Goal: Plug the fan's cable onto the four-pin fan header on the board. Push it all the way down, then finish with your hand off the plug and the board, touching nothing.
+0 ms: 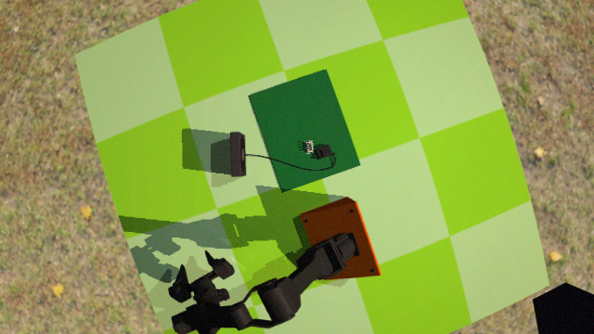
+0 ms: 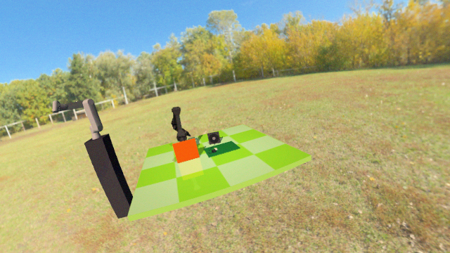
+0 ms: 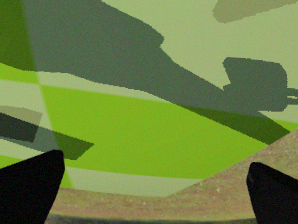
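Right now the black fan plug is 17 cm ahead of my gripper tip, 44 cm to the right of it and 8 cm below it. Round my gripper tip: black fan (23 cm ahead, 22 cm to the right, 4 cm below); light-coloured header (19 cm ahead, 41 cm to the right, 10 cm below); board (25 cm ahead, 41 cm to the right, 11 cm below).
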